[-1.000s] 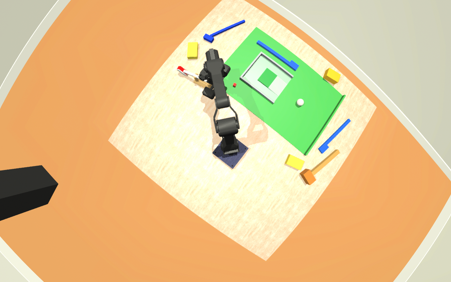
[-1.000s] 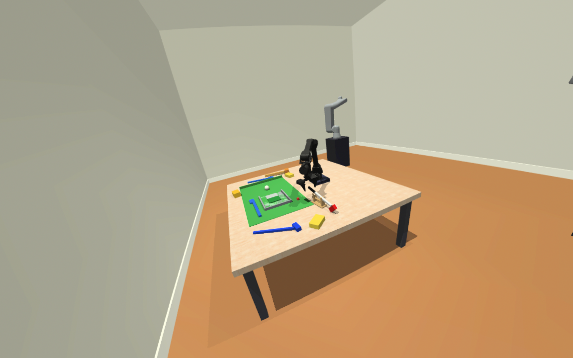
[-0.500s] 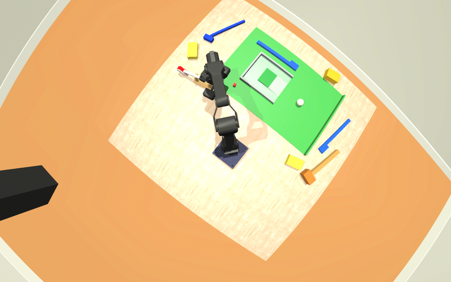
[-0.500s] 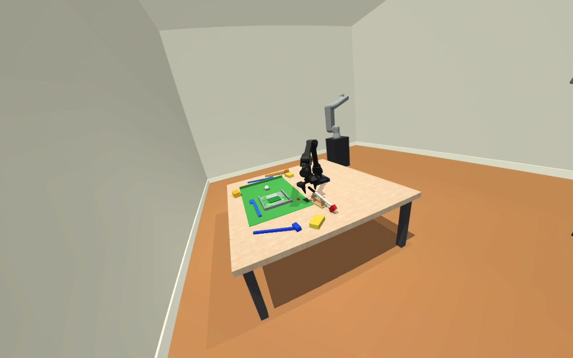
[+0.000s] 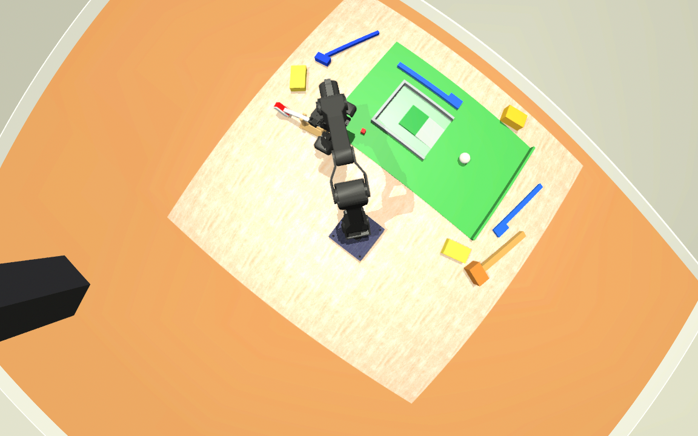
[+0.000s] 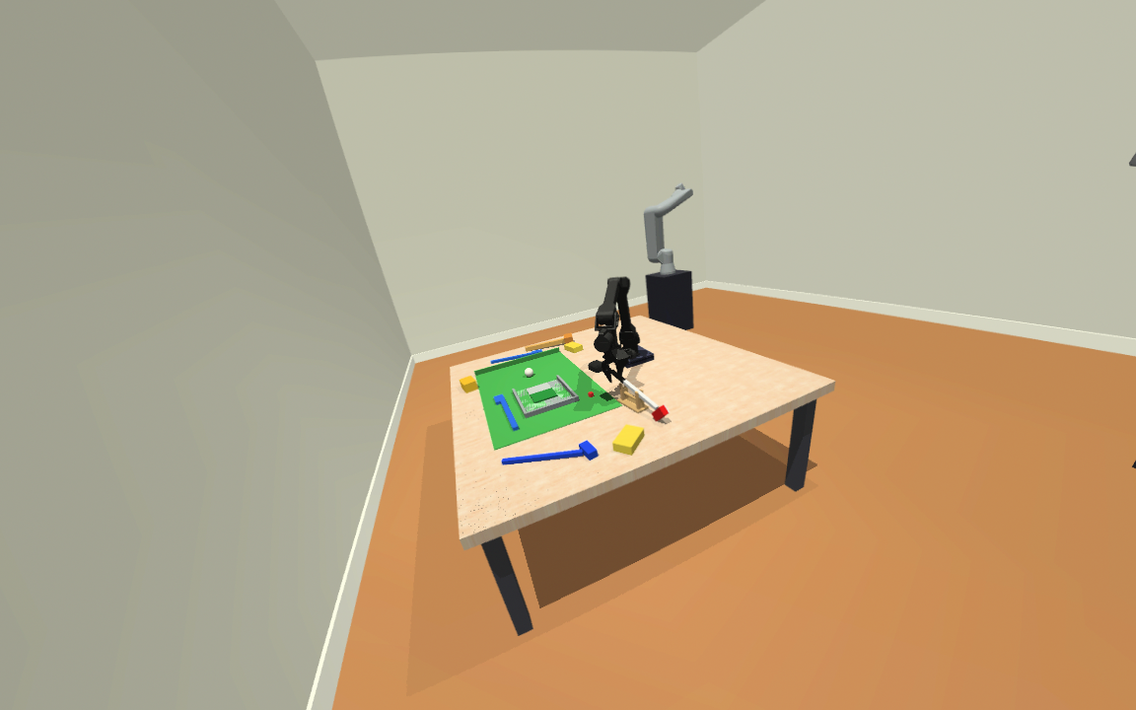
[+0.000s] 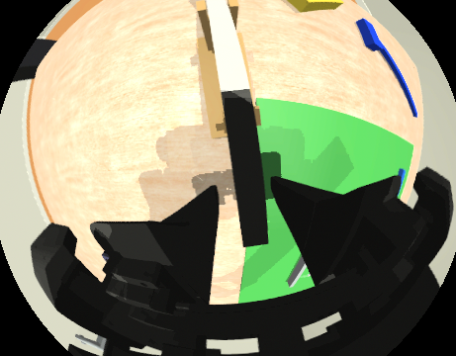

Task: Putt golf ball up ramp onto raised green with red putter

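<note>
The wooden stand is 1 cm behind my gripper tip, 9 cm to the left of it and 3 cm below it. Also, from my gripper tip: white golf ball: 25 cm ahead, 43 cm to the right, 4 cm below; then red putter: 2 cm behind, 13 cm to the left; then small red cube: 9 cm ahead, 6 cm to the right, 6 cm below.
</note>
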